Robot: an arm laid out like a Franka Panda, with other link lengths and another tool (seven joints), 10 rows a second.
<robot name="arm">
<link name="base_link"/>
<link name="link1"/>
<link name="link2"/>
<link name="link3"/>
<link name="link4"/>
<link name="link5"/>
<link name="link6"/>
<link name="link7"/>
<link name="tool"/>
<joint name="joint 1" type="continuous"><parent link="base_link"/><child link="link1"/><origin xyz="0 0 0.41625"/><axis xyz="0 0 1"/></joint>
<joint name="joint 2" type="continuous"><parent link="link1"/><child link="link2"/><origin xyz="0 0 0" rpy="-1.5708 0 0"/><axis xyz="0 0 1"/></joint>
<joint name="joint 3" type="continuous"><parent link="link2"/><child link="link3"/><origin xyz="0 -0.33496 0" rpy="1.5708 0 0"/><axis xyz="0 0 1"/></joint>
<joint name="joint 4" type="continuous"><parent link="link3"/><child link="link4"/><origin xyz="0.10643 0 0" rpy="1.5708 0 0"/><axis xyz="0 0 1"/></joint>
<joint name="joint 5" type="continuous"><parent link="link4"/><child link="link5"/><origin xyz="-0.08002 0.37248 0" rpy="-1.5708 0 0"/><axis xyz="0 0 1"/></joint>
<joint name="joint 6" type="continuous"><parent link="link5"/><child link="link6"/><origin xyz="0 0 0" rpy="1.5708 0 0"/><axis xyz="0 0 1"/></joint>
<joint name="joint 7" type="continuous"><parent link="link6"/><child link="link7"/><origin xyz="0.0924 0 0" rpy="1.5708 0 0"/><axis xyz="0 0 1"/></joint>
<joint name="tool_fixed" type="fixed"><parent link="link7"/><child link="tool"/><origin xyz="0.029 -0.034 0.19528" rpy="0 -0.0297 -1.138"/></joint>
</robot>
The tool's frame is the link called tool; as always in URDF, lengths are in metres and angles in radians. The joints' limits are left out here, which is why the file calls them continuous.
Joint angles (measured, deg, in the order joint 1, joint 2, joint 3, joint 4, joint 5, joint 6, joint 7), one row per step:
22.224 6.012 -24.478 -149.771 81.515 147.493 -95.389
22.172 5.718 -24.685 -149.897 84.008 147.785 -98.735
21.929 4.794 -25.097 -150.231 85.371 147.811 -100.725
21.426 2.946 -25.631 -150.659 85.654 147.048 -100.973
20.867 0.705 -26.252 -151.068 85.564 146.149 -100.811
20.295 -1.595 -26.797 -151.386 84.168 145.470 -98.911
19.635 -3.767 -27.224 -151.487 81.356 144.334 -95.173
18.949 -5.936 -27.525 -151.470 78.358 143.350 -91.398
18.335 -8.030 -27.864 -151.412 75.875 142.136 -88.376
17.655 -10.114 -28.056 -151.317 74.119 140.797 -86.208
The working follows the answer.
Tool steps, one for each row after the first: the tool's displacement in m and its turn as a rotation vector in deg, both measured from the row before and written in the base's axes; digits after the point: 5 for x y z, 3 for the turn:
0.00004 -0.00262 0.00227 -0.173 -1.945 0.089
-0.00024 -0.00437 0.00570 0.207 -1.578 -0.304
0.00097 -0.00409 0.01252 1.396 -1.415 -0.774
0.00145 -0.00459 0.01563 1.645 -1.595 -0.817
0.00164 -0.00509 0.01592 1.551 -0.779 -0.982
0.00194 -0.00387 0.01597 1.904 0.213 -0.808
0.00188 -0.00393 0.01628 1.572 0.204 -0.625
0.00109 -0.00317 0.01622 1.597 -0.122 -0.333
0.00060 -0.00242 0.01687 1.636 -0.608 -0.145

Tool pose at each row, in the base's axes (x y z in m, rotation vector in deg; rounded; the steps above come from the unrounded poses):
0.46507 0.03710 0.26254 -122.257 -110.598 -47.599
0.46511 0.03449 0.26480 -122.223 -111.749 -49.841
0.46487 0.03012 0.27050 -122.421 -112.036 -52.011
0.46584 0.02602 0.28303 -122.506 -110.765 -54.988
0.46729 0.02143 0.29866 -122.449 -109.270 -58.371
0.46894 0.01634 0.31458 -122.674 -107.320 -60.662
0.47088 0.01247 0.33055 -122.598 -104.753 -61.883
0.47276 0.00854 0.34683 -122.465 -102.661 -62.822
0.47385 0.00537 0.36304 -121.914 -100.938 -64.099
0.47445 0.00295 0.37992 -121.021 -99.544 -65.942

